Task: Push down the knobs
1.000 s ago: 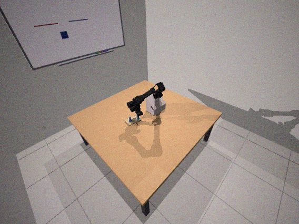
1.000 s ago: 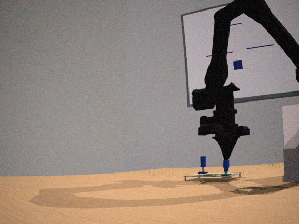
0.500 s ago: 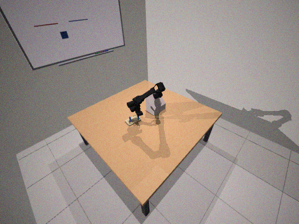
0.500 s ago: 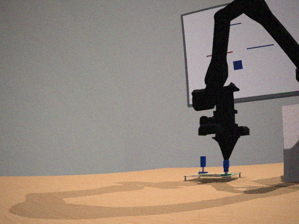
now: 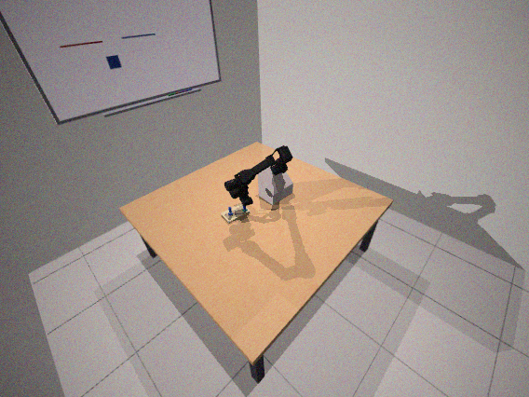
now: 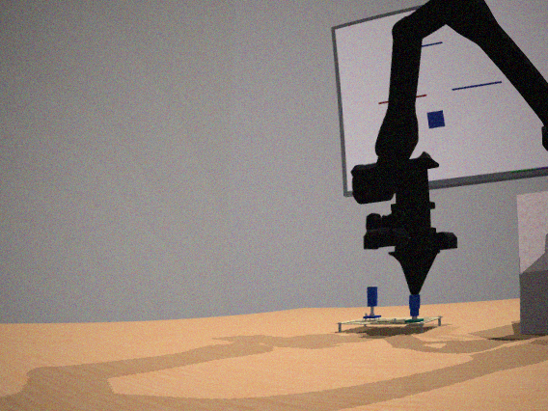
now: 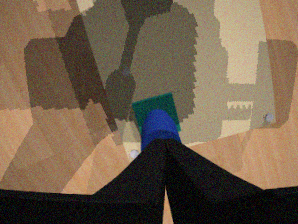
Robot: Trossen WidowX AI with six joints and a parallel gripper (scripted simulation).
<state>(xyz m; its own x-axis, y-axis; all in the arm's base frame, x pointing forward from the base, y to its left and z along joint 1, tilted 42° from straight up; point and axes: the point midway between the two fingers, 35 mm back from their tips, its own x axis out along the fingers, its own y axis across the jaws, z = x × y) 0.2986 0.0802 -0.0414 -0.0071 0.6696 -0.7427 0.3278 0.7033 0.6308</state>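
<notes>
Now: the green potentiometer 3 cm below my gripper tip.
</notes>
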